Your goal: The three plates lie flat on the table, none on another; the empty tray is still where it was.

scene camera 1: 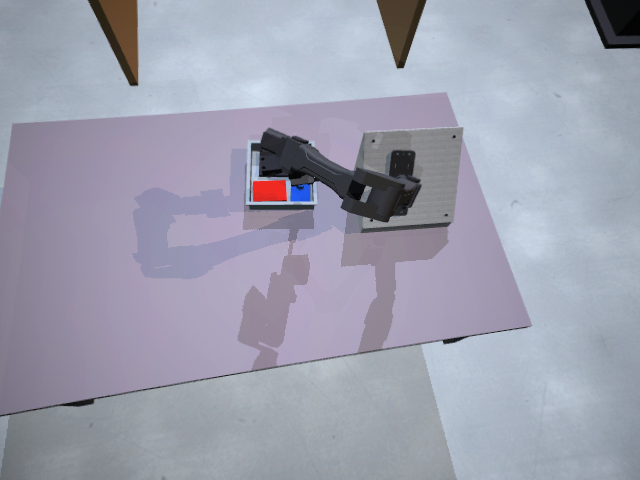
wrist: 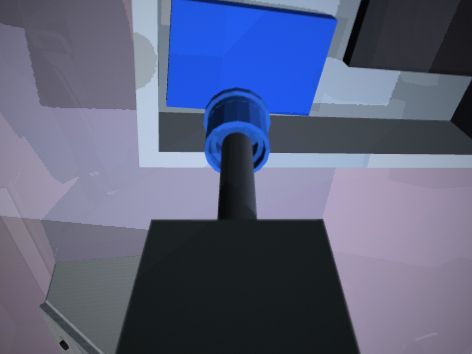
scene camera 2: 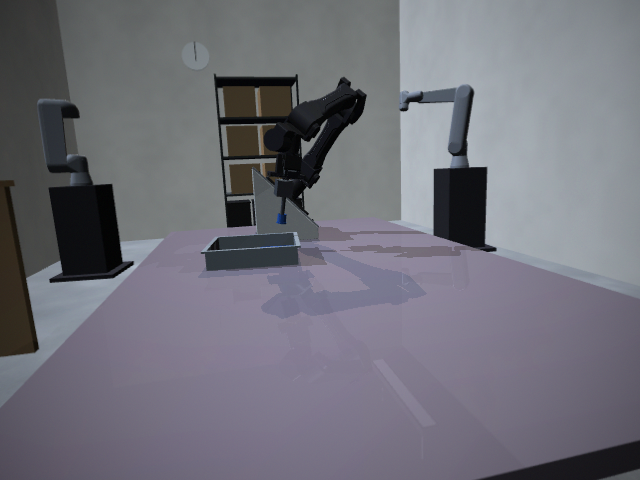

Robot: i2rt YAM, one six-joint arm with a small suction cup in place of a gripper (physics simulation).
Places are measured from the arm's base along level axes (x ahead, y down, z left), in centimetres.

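Pixels of known places: hand, tool point: (scene camera 1: 300, 186) (wrist: 236, 118) (scene camera 2: 281, 223); arm's base, link origin: (scene camera 2: 286, 197).
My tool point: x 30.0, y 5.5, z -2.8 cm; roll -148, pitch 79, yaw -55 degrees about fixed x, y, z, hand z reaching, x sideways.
Note:
For each thing: its top centre in the pictures, then the offset to it from my tool point. "pt": a spot on its surface instead. Level surfaces: height alone.
- grey tray, top centre: (scene camera 2: 254, 240) (scene camera 1: 281, 171) dx +5.7, dy +3.7, dz -7.8 cm
- table, surface height: dy +8.7 cm
- red plate, top centre: (scene camera 1: 269, 190) dx +9.8, dy +7.3, dz -2.8 cm
- blue plate, top centre: (wrist: 249, 64) (scene camera 1: 300, 192) dx -0.4, dy +7.3, dz -2.0 cm
- dark plate, surface spot: (wrist: 415, 37) pt dx +1.8, dy +7.4, dz -12.4 cm
A grey tray (scene camera 1: 281, 206) (scene camera 2: 252, 260) (wrist: 300, 160) stands on the table (scene camera 1: 103, 320) (scene camera 2: 310, 413). A red plate (scene camera 1: 269, 190) lies flat in its near left part in scene view 1, beside a blue plate (scene camera 1: 306, 194) (wrist: 240, 55) in the near right corner. A dark plate (wrist: 415, 37) lies in the tray in the wrist view; in scene view 1 the arm hides it. The tray walls hide the plates in scene view 2. My suction cup (scene camera 1: 299, 187) (scene camera 2: 281, 219) (wrist: 237, 127) is bare and hangs above the blue plate's edge, higher than the tray rim.
The arm's sloped base block (scene camera 1: 434, 178) (scene camera 2: 273, 206) stands to the right of the tray in scene view 1. Beyond the table in scene view 2 are a shelf rack (scene camera 2: 255, 81) and two grey robot arms (scene camera 2: 51, 139) (scene camera 2: 461, 121) on black pedestals.

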